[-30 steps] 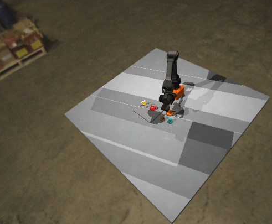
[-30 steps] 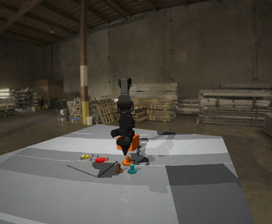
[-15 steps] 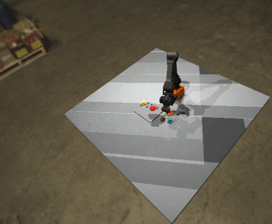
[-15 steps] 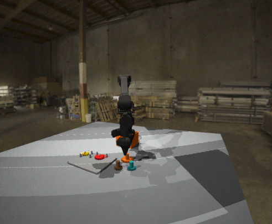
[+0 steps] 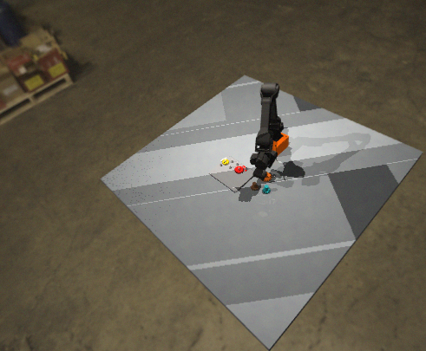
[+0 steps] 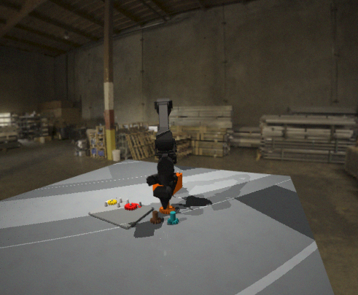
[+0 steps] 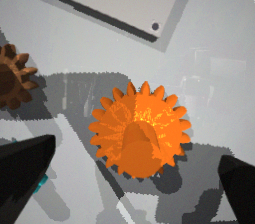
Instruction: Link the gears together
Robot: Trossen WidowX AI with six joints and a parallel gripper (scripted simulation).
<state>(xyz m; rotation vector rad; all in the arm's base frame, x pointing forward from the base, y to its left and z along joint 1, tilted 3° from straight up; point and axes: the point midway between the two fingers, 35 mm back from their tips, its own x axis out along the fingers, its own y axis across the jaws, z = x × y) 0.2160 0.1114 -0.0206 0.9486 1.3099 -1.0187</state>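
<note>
Right now the yellow gear is 24 cm to the right of my gripper tip, 7 cm ahead of it and 1 cm below it. Round my gripper tip: teal gear (7 cm ahead, 6 cm to the left, 1 cm below); orange gear (1 cm below); brown gear (9 cm ahead, 1 cm below).
</note>
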